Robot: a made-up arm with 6 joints. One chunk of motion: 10 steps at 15 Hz.
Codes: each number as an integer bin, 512 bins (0 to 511) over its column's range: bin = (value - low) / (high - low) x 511, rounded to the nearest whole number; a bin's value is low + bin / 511 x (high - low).
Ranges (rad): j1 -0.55..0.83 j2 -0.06..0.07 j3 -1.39..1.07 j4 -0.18..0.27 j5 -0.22..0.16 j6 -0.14..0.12
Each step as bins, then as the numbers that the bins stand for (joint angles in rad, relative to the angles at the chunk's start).
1 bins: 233 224 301 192 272 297
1 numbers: 0.0792 -0.0030 0.0590 -0.0109 -0.0177 0.0111
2 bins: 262 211 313 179 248 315
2 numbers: 0.1576 -0.0063 0.1168 -0.0224 -0.0356 0.0203
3 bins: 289 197 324 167 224 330
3 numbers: 0.2305 -0.0099 0.1698 -0.0329 -0.0534 0.0279
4 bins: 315 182 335 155 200 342
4 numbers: 0.3007 -0.0137 0.2227 -0.0435 -0.0713 0.0340
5 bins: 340 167 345 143 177 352
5 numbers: 0.3682 -0.0175 0.2709 -0.0541 -0.0884 0.0391
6 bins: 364 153 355 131 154 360
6 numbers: 0.4330 -0.0211 0.3190 -0.0646 -0.1055 0.0432
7 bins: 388 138 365 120 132 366
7 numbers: 0.4978 -0.0249 0.3671 -0.0743 -0.1218 0.0462
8 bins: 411 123 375 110 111 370
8 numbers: 0.5599 -0.0287 0.4153 -0.0831 -0.1375 0.0483
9 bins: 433 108 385 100 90 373
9 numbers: 0.6194 -0.0325 0.4634 -0.0919 -0.1531 0.0498
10 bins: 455 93 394 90 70 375
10 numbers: 0.6788 -0.0363 0.5068 -0.1007 -0.1679 0.0508
